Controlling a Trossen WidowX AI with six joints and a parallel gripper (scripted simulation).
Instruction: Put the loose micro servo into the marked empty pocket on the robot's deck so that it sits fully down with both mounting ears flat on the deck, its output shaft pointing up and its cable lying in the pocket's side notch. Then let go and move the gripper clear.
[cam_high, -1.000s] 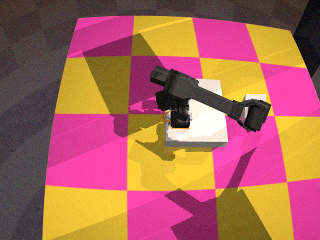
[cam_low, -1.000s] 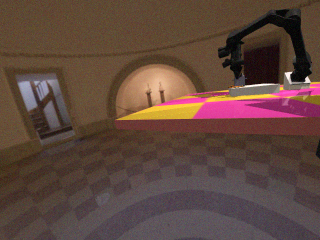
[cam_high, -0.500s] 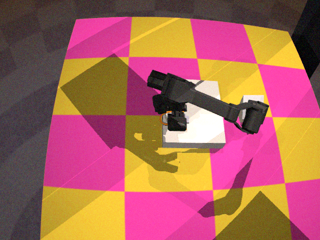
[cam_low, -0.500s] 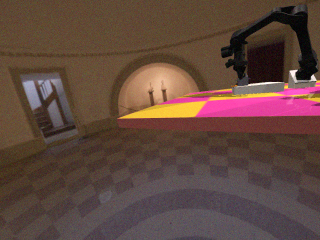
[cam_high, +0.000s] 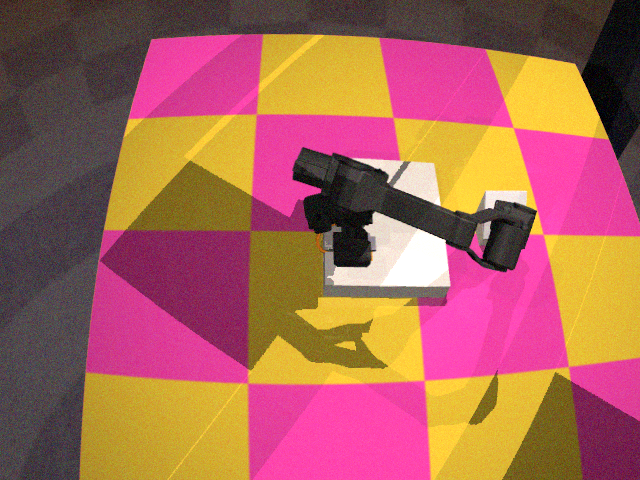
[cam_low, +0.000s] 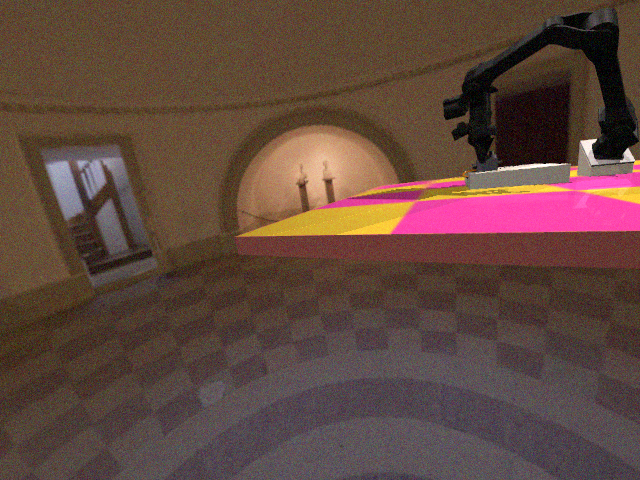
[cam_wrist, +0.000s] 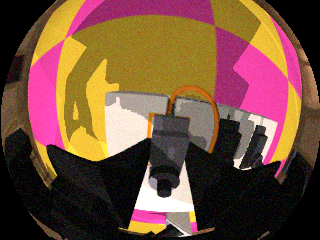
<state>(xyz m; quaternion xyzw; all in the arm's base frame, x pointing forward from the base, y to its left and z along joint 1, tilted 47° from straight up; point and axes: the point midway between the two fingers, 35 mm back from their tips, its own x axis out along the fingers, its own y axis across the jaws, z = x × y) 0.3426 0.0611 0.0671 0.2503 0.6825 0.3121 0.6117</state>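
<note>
The white deck is 12 cm behind my gripper tip, 8 cm to the right of it and 5 cm below it.
</note>
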